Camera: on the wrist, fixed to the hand. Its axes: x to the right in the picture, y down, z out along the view.
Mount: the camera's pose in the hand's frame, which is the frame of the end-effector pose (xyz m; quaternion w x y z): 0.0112 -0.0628 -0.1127 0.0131 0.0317 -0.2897 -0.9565
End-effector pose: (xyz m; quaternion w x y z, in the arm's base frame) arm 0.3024 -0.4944 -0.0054 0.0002 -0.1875 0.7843 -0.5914
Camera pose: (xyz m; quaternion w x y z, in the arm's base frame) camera 0.2854 -0.4076 0.0892 0.3325 0.9239 0.1879 -0.0215
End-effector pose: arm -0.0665 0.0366 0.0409 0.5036 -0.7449 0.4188 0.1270
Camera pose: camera -0.0386 -0.0566 0.1264 0.2730 -0.3576 -0.8489 -0.2775
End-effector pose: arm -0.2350 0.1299 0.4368 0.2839 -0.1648 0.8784 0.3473
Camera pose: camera -0.2565 0.0053 0.4648 0.5956 -0.7328 -0.2174 -0.2471
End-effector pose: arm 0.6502 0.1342 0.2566 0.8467 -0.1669 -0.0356 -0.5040
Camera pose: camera 0.5892 0.0615 0.1685 0.4760 0.0873 0.4214 0.7670
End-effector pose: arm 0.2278 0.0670 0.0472 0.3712 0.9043 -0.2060 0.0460
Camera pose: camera 0.2714 0.1812 0.0900 0.0395 -0.2340 -0.7562 0.6099
